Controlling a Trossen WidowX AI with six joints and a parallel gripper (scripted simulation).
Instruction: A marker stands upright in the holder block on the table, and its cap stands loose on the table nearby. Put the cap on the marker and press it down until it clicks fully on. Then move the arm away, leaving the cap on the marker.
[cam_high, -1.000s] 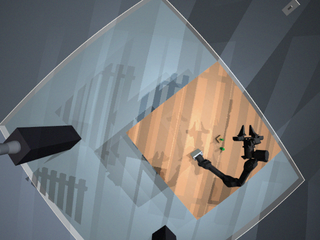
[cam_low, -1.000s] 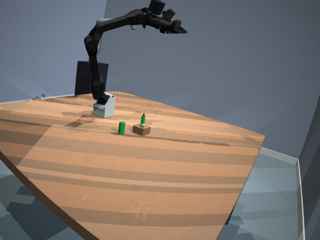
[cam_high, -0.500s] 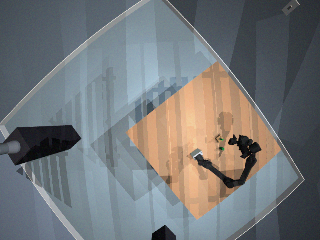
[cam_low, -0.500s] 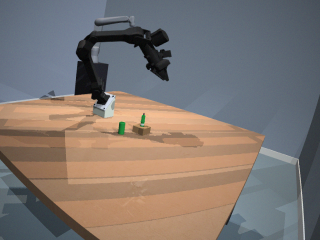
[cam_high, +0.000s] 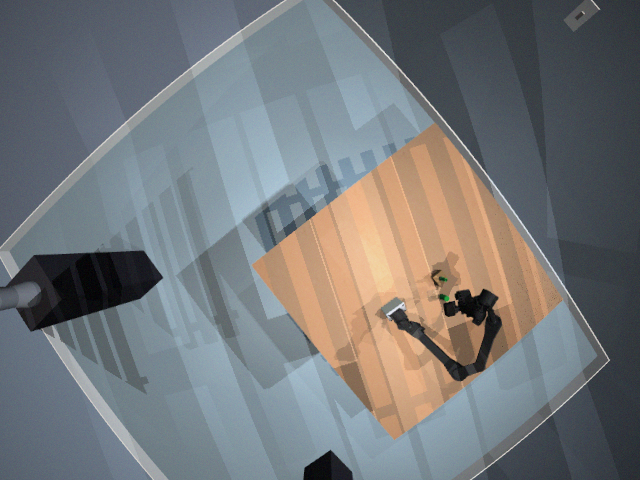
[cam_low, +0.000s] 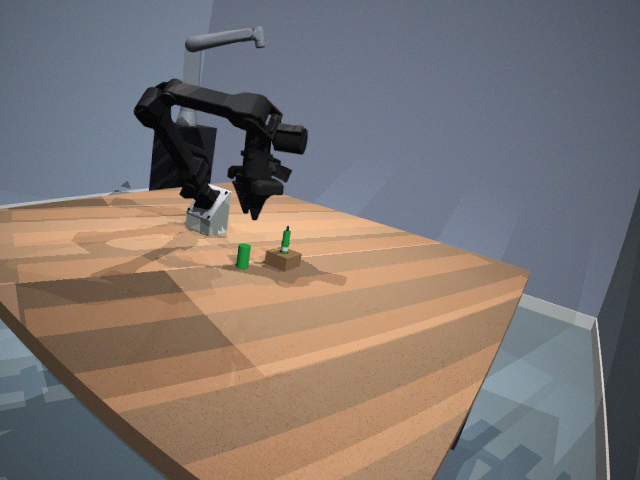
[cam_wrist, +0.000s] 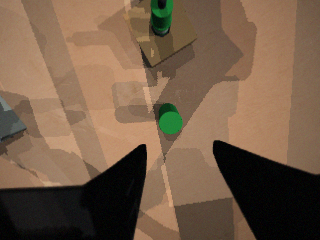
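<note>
Now: the green cap 90 mm below my gripper tip. The rest, counted from my gripper tip: holder block: 110 mm below, 100 mm to the left, 40 mm ahead.
</note>
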